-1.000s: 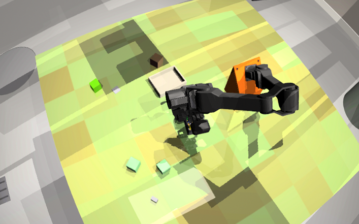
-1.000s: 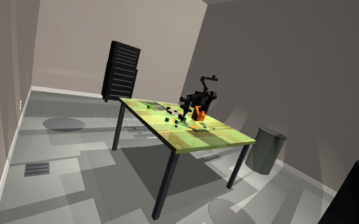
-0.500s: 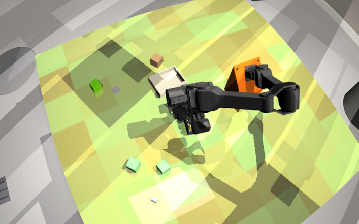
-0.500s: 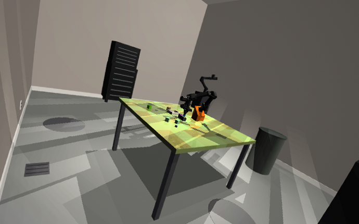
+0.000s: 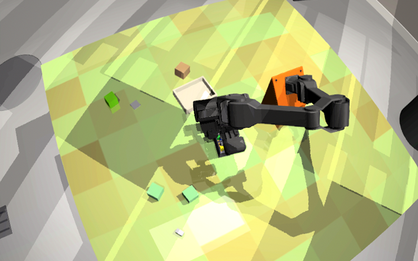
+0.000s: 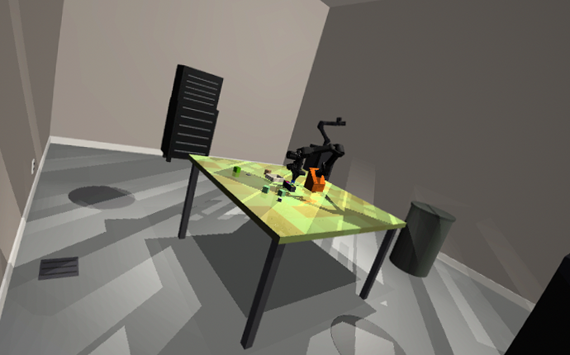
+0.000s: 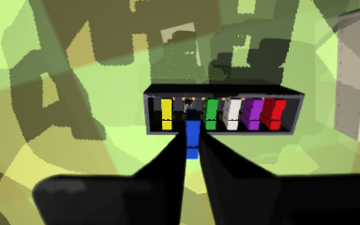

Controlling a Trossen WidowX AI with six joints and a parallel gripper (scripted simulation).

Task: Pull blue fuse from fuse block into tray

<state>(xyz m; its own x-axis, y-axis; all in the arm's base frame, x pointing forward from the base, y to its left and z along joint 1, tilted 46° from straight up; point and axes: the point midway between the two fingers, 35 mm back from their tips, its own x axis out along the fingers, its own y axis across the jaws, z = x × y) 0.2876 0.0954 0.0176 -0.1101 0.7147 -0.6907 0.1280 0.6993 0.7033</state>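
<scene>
My gripper tip is now 2 cm to the right of the yellow fuse and 5 cm above it. The rest, counted from my gripper tip: red fuse 1 cm behind, 8 cm to the right, 5 cm below; then green fuse 2 cm to the right, 5 cm below; then blue fuse 1 cm below.
</scene>
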